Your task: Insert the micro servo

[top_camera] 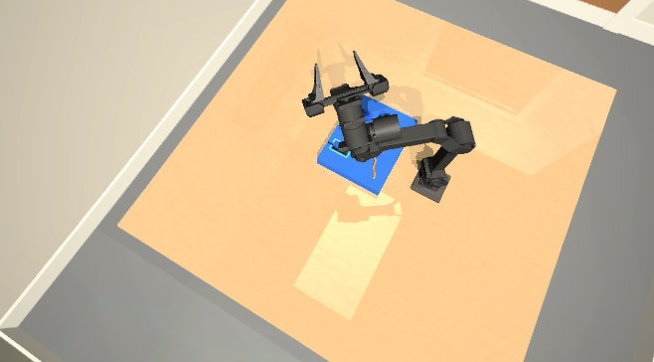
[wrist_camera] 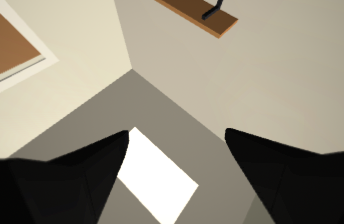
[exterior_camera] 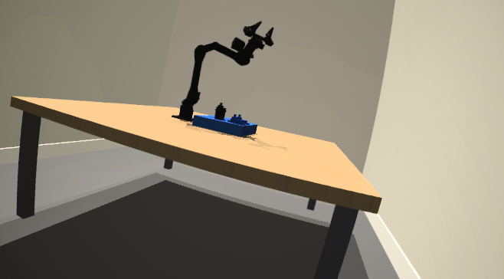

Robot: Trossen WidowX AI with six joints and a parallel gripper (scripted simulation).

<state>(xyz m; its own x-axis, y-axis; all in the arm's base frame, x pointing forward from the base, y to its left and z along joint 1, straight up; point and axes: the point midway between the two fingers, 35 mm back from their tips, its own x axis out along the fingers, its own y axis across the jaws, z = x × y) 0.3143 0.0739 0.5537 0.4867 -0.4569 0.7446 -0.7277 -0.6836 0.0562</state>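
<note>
My gripper tip is now 12 cm past the blue deck, 9 cm to the left of it and 57 cm above it.
</note>
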